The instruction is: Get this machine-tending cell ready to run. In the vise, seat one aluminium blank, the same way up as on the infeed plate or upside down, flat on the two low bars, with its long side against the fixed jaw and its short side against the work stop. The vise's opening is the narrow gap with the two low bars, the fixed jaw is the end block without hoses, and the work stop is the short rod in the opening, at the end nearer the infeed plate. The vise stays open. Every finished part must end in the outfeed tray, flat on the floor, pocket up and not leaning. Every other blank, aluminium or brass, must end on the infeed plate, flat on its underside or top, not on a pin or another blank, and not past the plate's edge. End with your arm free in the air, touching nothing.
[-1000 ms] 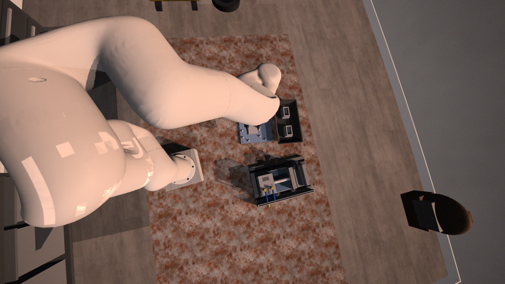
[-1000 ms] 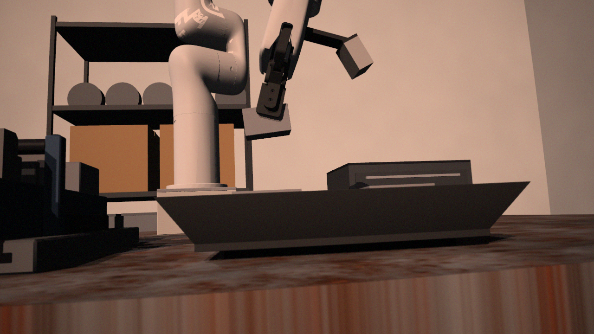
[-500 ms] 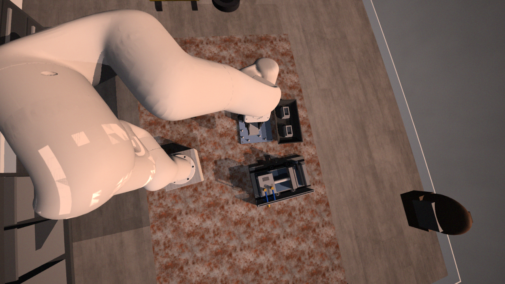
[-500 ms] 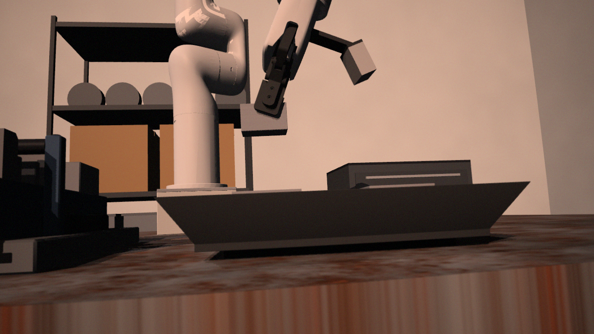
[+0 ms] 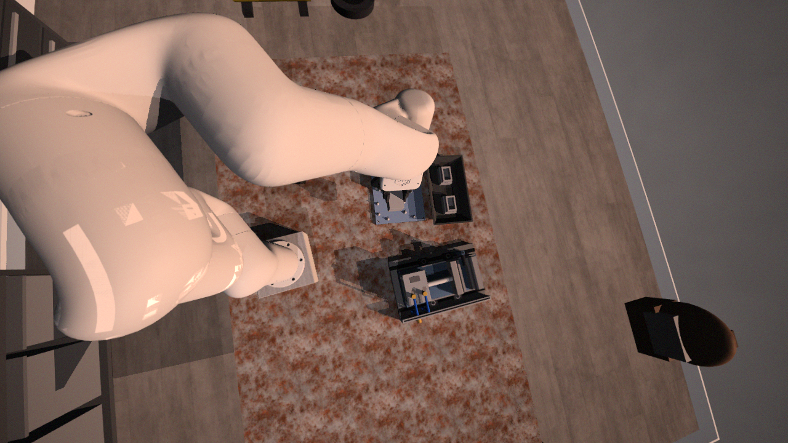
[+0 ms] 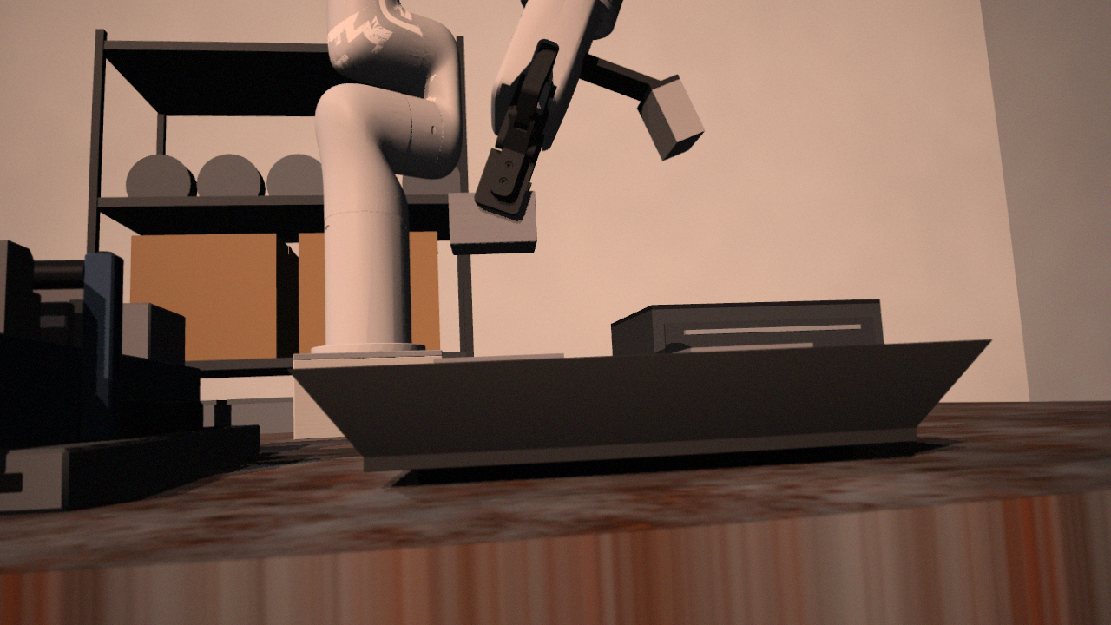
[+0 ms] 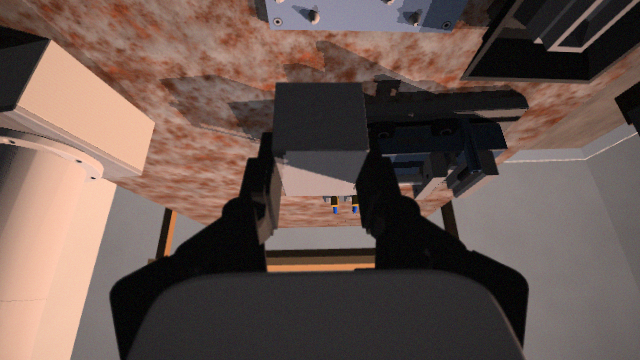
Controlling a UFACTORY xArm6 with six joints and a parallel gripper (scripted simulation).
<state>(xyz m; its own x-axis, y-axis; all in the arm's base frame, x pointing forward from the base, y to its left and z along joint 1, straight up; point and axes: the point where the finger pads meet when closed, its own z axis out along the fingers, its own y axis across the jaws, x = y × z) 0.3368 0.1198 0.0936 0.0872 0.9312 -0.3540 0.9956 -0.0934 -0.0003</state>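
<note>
The brass blank lies 150 mm below my hand, 90 mm ahead of it and 80 mm to the left of it. Also, from my hand: vise piston rod: 260 mm to the right, 100 mm below, 100 mm ahead; then vise body: 260 mm to the right, 140 mm below, 120 mm ahead.
</note>
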